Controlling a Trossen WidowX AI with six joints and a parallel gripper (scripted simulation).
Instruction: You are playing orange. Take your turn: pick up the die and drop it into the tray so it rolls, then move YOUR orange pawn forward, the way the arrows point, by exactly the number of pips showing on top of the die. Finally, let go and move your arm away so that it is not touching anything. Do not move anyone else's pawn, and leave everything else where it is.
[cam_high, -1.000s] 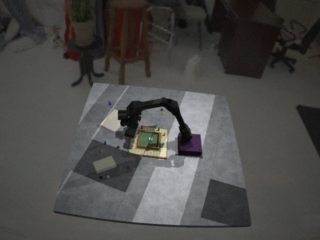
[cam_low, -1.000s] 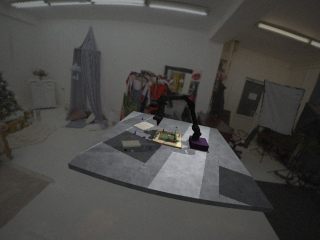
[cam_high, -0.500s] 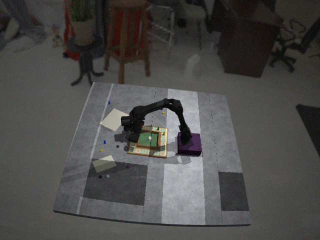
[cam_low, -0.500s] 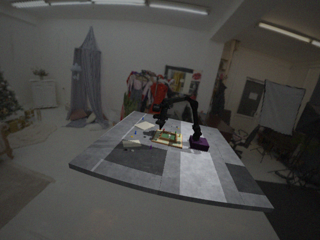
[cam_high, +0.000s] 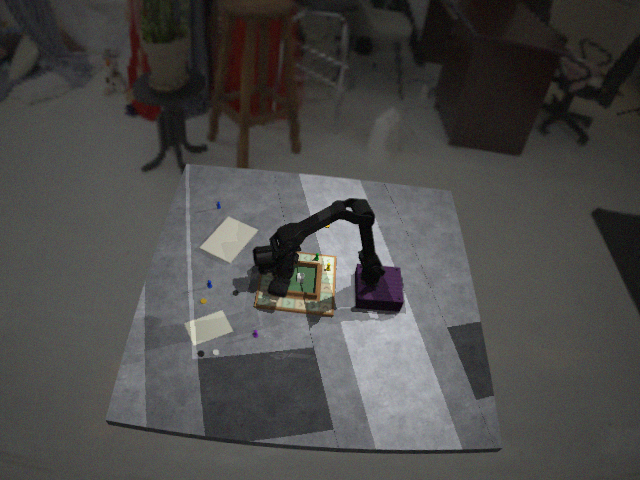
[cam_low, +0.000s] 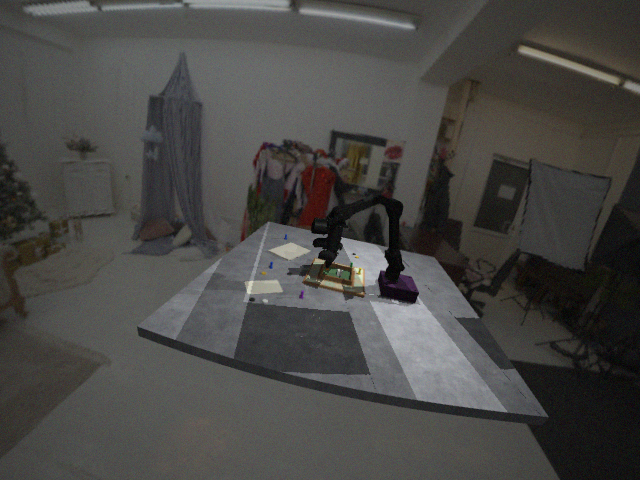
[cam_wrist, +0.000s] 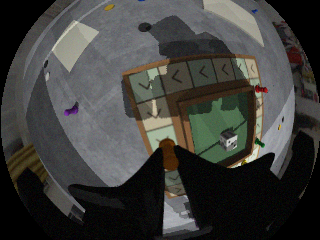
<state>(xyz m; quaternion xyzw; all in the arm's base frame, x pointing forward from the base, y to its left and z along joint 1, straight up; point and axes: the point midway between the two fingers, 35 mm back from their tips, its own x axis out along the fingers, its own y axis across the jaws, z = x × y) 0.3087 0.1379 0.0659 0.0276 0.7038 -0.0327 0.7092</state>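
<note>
Now: gripper tip 11 cm to the left of the white die, 6 cm above it and 5 cm past it. From my gripper tip the other things lie so: green tray 11 cm to the right, 8 cm below, 4 cm behind; then red pawn 22 cm to the right, 6 cm below, 3 cm ahead; then orange pawn 1 cm above.
</note>
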